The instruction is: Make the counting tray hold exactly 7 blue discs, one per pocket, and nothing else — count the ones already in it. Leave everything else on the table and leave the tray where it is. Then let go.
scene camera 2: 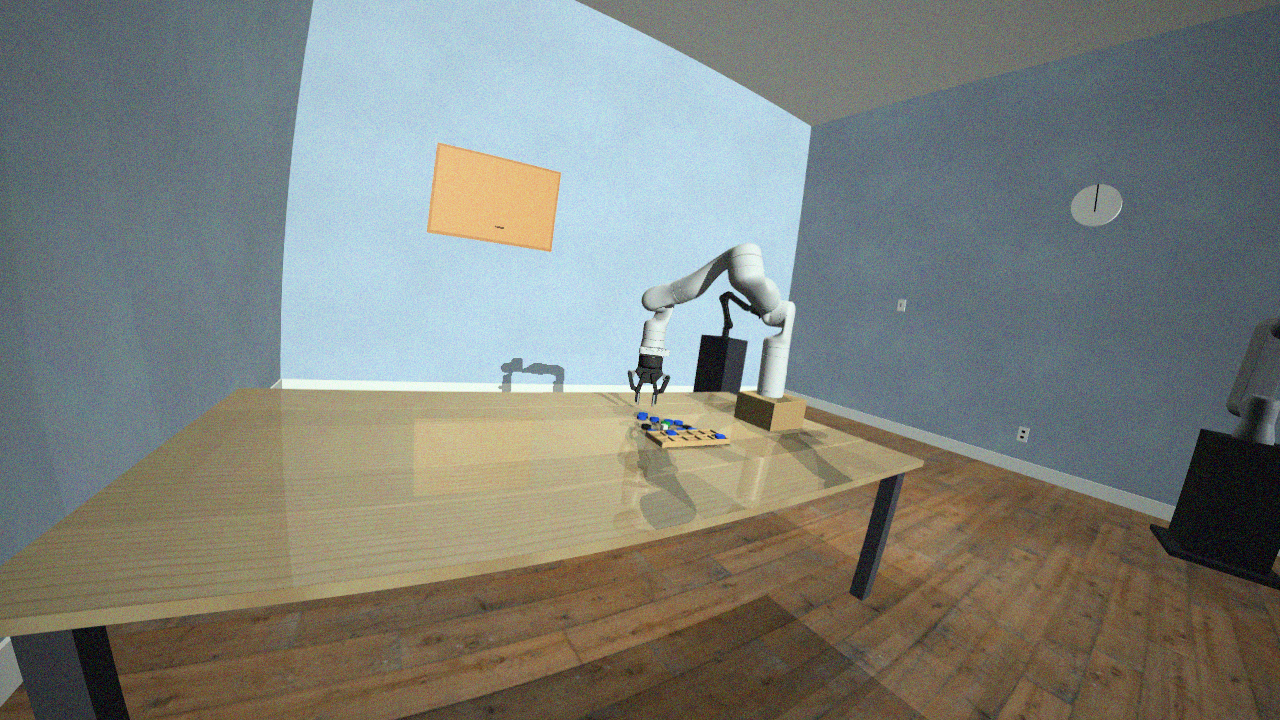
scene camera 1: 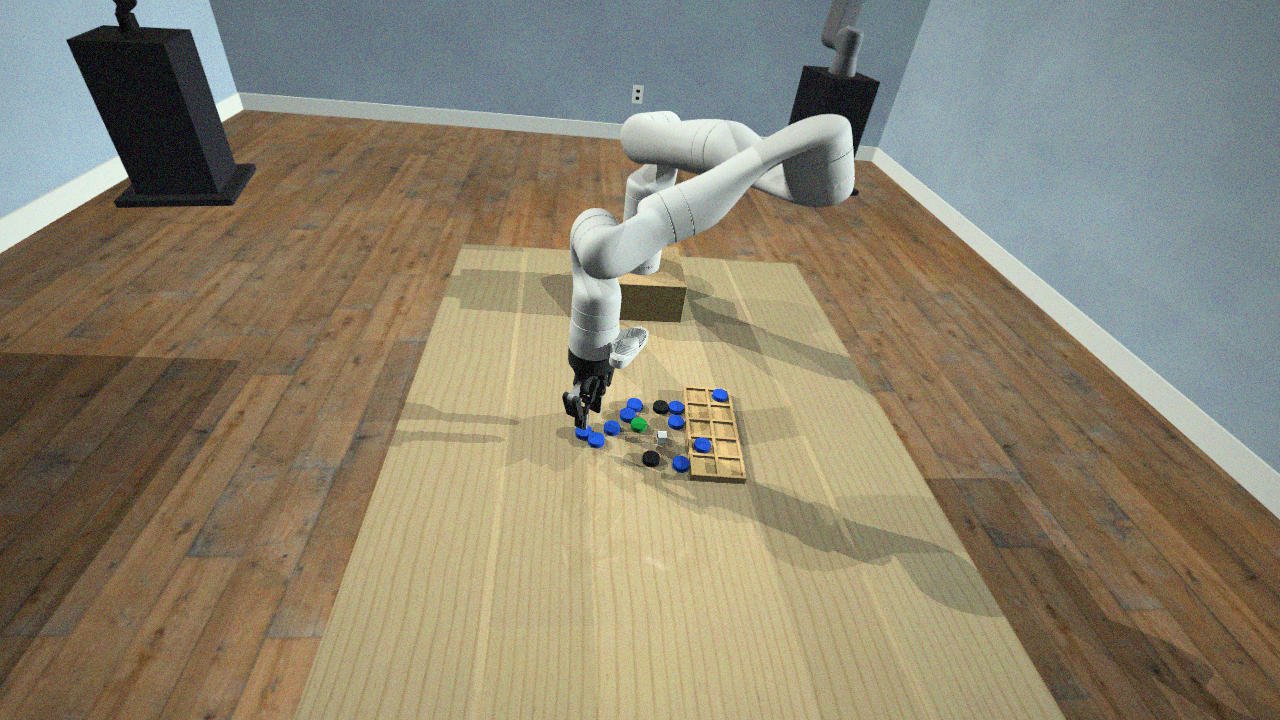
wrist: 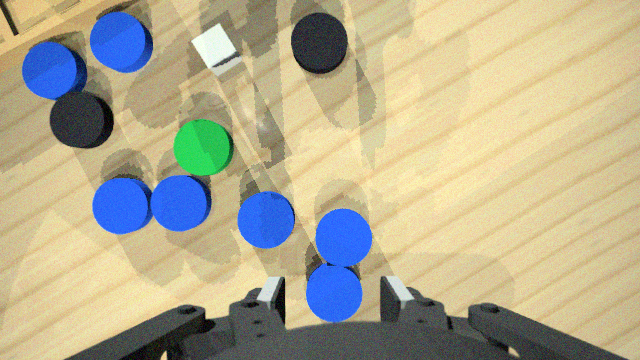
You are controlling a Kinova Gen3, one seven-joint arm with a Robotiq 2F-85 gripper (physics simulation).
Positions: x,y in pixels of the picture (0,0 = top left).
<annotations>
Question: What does the blue disc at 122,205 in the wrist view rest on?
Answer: The table.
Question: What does the blue disc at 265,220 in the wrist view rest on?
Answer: The table.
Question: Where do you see a blue disc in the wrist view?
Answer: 333,293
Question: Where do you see a wooden counting tray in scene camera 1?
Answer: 706,418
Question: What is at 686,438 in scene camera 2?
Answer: A wooden counting tray.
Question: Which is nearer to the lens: the wooden counting tray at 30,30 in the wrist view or the green disc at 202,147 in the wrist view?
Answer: The green disc.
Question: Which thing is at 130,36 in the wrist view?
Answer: A blue disc.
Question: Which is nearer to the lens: the wooden counting tray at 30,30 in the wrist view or the blue disc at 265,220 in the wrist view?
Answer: The blue disc.
</annotations>
